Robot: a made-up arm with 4 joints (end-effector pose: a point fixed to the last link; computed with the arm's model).
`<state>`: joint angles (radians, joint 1 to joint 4).
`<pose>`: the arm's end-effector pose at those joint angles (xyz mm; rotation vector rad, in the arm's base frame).
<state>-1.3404 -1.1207 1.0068 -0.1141</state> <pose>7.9 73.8 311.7 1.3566 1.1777 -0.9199</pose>
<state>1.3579 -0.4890 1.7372 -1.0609</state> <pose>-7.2 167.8 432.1 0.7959 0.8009 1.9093</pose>
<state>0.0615 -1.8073 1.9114 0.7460</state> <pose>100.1 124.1 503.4 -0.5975 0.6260 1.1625</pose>
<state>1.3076 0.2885 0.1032 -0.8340</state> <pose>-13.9 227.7 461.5 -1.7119 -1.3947 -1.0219</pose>
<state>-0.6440 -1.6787 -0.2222 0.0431</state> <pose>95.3 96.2 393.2 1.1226 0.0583 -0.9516</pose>
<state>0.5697 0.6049 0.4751 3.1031</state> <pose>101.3 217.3 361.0 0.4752 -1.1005 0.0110</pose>
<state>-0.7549 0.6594 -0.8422 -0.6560</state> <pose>52.9 201.6 260.7 -1.0259 0.5735 1.0153</pose>
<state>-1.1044 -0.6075 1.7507 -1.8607</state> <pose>16.6 114.5 355.3 -2.1215 -1.3872 1.0850</pose>
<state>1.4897 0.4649 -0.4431 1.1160</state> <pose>-10.0 307.7 431.5 2.2717 0.4723 1.2185</pose>
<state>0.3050 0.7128 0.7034 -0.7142</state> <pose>42.6 262.6 392.7 -2.0948 -0.5990 -0.7963</pose>
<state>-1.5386 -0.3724 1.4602 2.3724</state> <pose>-11.3 44.5 277.4 -0.2226 0.3598 0.4795</pose>
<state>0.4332 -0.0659 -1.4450 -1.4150</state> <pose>93.3 148.3 377.6 -0.9481 0.2103 0.7169</pose>
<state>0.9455 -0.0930 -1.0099 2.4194</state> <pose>63.0 184.6 360.4 1.0880 -0.0094 0.0868</pose>
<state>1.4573 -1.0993 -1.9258 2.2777</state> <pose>-41.8 110.4 417.9 1.3364 -0.1936 -0.4422</pose>
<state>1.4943 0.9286 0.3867 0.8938</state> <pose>-56.5 341.3 457.2 -2.3491 -0.2677 -1.9801</pose>
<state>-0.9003 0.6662 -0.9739 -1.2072</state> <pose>17.4 179.6 237.5 -0.4379 0.9523 0.6840</pose>
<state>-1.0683 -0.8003 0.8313 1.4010</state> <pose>25.0 33.7 289.9 0.4196 0.5905 -0.0597</pose>
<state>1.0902 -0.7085 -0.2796 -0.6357</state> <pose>2.2 160.2 485.5 -2.8730 -0.5012 -0.9230</pose>
